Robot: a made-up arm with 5 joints.
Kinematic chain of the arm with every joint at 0, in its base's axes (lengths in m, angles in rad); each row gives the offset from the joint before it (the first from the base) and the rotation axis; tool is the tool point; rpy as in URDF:
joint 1: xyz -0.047 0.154 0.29 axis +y
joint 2: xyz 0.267 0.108 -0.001 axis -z
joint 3: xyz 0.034 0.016 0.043 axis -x
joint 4: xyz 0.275 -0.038 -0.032 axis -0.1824 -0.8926 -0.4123
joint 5: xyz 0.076 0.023 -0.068 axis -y
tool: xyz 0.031 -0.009 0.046 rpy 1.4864 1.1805 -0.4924
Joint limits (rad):
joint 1: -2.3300..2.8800
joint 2: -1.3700..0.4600
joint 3: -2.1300..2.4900
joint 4: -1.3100..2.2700
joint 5: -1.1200..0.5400
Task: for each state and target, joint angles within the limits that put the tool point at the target. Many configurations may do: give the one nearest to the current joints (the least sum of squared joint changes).
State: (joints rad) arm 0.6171 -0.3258 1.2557 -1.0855 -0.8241
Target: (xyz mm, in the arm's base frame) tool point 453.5 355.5 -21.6
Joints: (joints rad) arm 0.4793 -0.6445 1.1977 -1.1401 -0.7947
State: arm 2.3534 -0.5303 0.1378 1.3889 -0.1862
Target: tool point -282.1 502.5 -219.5
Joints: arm 2.2226 -0.8172 0.2071 1.3563 -0.1938
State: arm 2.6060 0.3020 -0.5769 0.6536 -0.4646
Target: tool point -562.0 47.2 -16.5
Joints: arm 2.6769 0.4048 -0.6184 1.1076 -0.1463
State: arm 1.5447 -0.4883 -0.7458 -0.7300 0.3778
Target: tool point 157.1 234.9 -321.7
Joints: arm 1.2104 0.2394 -0.6493 -0.5628 0.4082
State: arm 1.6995 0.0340 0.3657 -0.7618 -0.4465
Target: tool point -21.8 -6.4 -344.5
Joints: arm 1.5530 0.4600 0.9276 0.1377 -1.1200
